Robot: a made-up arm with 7 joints.
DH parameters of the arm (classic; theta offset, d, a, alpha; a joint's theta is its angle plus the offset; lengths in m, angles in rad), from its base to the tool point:
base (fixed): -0.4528 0 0.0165 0
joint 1: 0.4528 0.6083 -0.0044 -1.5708
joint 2: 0 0.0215 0.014 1.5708
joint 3: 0 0.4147 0.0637 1.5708
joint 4: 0 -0.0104 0.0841 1.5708
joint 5: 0 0.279 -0.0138 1.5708
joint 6: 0 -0.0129 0.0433 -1.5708
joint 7: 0 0.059 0.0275 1.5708
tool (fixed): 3.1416 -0.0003 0 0
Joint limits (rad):
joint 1: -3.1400..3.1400
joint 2: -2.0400..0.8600
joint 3: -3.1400..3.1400
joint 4: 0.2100..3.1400
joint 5: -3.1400..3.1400
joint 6: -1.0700..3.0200
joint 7: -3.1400..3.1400
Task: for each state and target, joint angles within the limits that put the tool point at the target. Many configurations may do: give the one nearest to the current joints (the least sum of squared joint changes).
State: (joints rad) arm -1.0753 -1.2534 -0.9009 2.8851 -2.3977 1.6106 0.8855
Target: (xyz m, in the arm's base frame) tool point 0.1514 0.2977 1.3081
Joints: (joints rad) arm -1.7457 -0.4017 -1.0336 3.0608 -2.5591 1.5173 0.8886
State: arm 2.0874 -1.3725 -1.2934 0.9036 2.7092 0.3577 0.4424
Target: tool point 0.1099 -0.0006 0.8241
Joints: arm 2.0089 -1.2833 -0.6526 0.3094 2.7984 0.2961 0.5114
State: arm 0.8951 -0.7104 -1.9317 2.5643 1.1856 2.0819 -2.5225
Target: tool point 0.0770 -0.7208 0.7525
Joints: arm 1.4263 -1.3759 -2.0745 2.5656 1.3325 1.6102 -2.3261
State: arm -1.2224 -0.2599 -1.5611 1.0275 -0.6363 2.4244 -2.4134
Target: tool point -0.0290 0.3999 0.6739
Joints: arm -1.9458 -0.8297 -2.2296 1.0251 -0.7616 2.3790 -2.4258
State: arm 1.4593 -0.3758 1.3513 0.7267 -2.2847 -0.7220 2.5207
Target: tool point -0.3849 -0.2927 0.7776
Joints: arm 1.5277 -0.7829 1.6960 1.0446 -2.2188 -0.6636 2.4916
